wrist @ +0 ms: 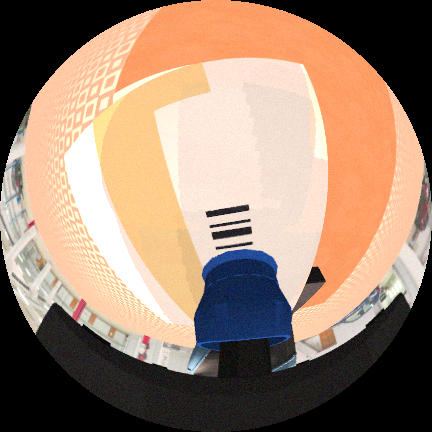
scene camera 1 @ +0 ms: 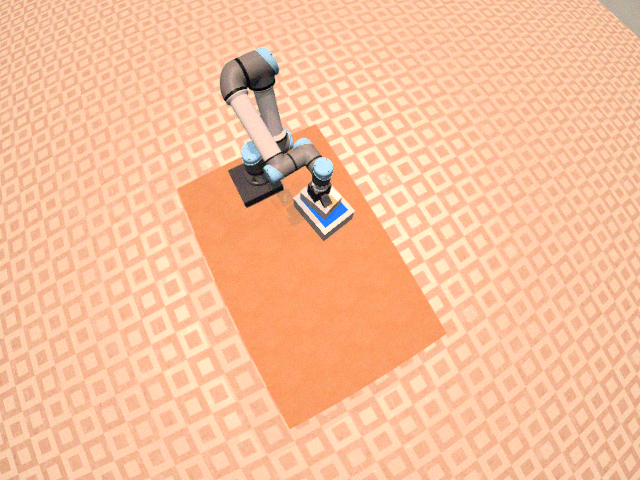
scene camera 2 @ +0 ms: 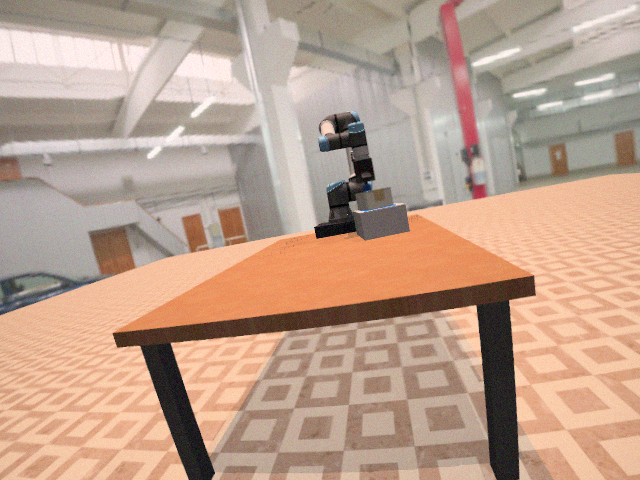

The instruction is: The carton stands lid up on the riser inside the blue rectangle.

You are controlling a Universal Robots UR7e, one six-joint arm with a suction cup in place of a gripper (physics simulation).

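My suction cup [wrist: 241,299] is stuck to a carton [wrist: 227,154], which still rests on a riser [scene camera 2: 370,224], and I see the riser [scene camera 1: 344,212] in that other view too.
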